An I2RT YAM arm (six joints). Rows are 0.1 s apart.
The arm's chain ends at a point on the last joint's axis. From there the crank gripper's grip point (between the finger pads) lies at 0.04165 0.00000 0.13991 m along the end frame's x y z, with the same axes.
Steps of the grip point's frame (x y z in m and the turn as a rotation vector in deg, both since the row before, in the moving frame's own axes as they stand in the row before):
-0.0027 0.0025 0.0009 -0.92 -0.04 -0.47
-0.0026 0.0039 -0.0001 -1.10 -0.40 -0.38
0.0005 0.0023 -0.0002 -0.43 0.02 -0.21
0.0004 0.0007 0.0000 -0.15 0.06 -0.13
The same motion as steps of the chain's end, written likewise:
-0.0026 0.0006 0.0009 -0.92 -0.04 -0.47
-0.0016 0.0015 -0.0004 -1.10 -0.40 -0.38
0.0004 0.0014 -0.0002 -0.43 0.02 -0.21
0.0003 0.0004 0.0000 -0.15 0.06 -0.13

